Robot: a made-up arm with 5 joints.
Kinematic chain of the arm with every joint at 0, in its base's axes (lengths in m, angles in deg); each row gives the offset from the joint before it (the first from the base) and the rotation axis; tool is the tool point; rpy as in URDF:
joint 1: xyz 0.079 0 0.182 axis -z
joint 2: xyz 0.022 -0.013 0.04 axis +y
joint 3: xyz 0.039 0 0.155 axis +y
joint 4: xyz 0.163 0 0.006 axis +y
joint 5: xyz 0.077 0.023 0 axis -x
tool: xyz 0 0 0 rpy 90 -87.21 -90
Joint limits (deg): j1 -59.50..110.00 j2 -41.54..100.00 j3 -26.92..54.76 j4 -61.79..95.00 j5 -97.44..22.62
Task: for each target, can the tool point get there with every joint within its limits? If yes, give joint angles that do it. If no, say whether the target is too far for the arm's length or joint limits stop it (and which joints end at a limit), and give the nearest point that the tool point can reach.
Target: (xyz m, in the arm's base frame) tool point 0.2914 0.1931 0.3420
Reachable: yes | joints -40.29 4.77 -11.67 54.39 -54.03
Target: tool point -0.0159 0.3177 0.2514
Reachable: no: joint limits stop it (at a limit: joint 1) | nearest point 0.1849 0.1994 0.2514 | short by 0.233 m
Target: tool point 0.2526 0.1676 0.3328
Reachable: yes | joints -41.61 -8.53 4.74 61.40 2.73
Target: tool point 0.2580 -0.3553 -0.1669
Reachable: no: too far | nearest point 0.2057 -0.2514 -0.0465 | short by 0.167 m
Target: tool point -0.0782 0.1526 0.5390
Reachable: no: joint limits stop it (at a limit: joint 2, joint 3, joint 4) | nearest point 0.0445 0.0335 0.5765 | short by 0.175 m
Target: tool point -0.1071 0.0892 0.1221
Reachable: no: joint limits stop it (at a limit: joint 2, joint 3) | nearest point 0.0305 0.0232 0.0953 | short by 0.155 m
